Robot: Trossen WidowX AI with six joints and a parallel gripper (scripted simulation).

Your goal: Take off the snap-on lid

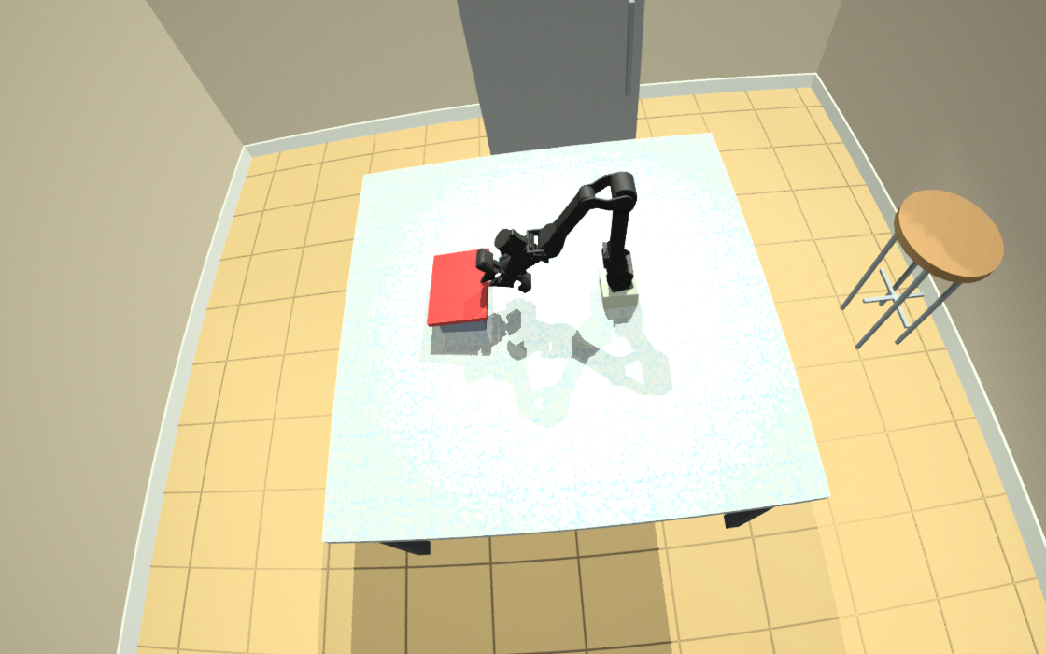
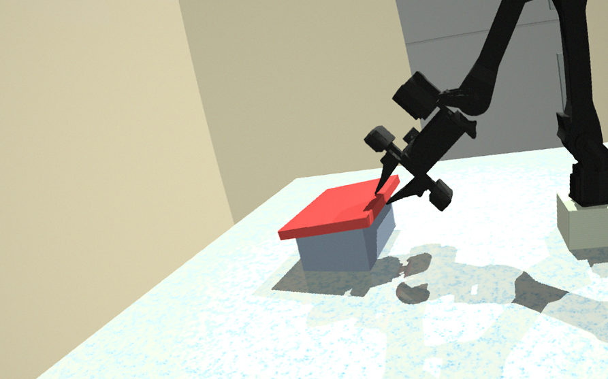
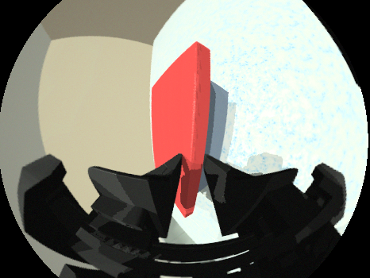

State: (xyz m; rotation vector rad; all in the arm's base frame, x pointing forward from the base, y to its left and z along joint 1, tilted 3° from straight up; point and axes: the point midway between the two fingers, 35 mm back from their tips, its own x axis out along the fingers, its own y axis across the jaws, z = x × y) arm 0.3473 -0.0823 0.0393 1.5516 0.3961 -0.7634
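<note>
The red lid is 70 mm ahead of my gripper tip and 20 mm to the right of it. Round my gripper tip: storage box: 70 mm ahead, 50 mm below, 20 mm to the right.
</note>
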